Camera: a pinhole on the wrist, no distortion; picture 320 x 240 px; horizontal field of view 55.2 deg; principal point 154.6 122.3 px. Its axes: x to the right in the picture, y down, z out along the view. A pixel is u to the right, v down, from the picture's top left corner.
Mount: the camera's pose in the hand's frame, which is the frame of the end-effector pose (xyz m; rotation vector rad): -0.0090 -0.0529 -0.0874 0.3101 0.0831 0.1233
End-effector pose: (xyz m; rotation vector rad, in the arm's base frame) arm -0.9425 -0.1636 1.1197 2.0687 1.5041 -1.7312
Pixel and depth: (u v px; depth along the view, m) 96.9 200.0 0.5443
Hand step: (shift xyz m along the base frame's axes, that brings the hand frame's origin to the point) -0.4066 -0.2701 -0.0719
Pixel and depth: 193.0 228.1 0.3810
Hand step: -0.2568 -0.1236 -0.1456
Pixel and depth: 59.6 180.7 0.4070
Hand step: -0.3098 -0.1934 0.0164
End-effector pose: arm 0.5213 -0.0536 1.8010 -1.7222 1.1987 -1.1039
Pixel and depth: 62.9 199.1 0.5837
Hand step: 0.4959 0.2174 -0.1100
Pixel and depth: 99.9 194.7 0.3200
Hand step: 0.2450 0.0881 -0.0164
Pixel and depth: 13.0 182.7 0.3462
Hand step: 0.2623 0.1930 -0.0229
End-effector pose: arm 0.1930 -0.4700 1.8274 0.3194 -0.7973 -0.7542
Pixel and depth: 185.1 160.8 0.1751
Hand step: -0.0919 -0.0729 0.0259
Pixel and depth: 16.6 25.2 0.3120
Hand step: -0.3134 -0.1022 -0.0661
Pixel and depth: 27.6 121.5 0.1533
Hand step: -0.1243 -0.0340 -0.0446
